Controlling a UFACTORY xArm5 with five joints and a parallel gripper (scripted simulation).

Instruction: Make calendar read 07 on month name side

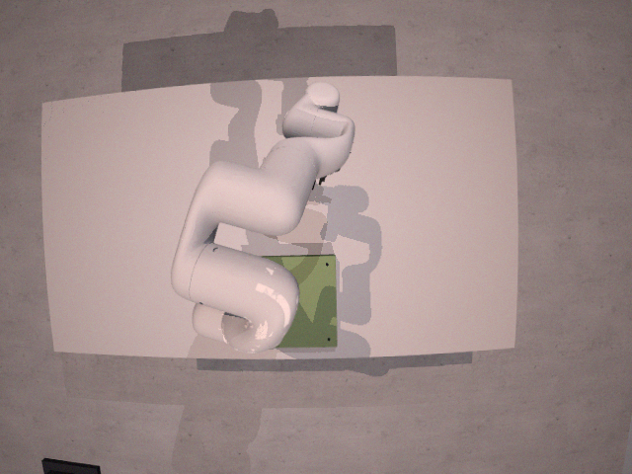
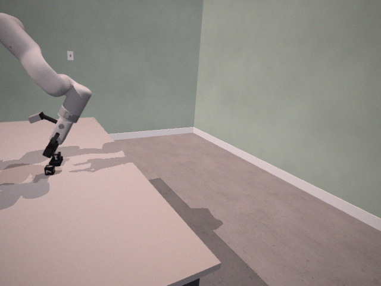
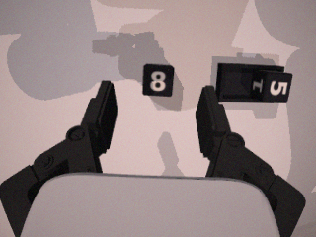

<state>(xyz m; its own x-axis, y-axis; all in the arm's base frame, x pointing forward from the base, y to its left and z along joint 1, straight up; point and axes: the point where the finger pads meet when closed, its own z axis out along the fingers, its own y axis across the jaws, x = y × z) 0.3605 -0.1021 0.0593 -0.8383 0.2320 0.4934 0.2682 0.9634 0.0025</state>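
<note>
Right now my hand is 10 mm past the black cube and 90 mm above it. From my hand the other things lie so: black calendar tray (10 mm ahead, 110 mm to the left, 90 mm below).
</note>
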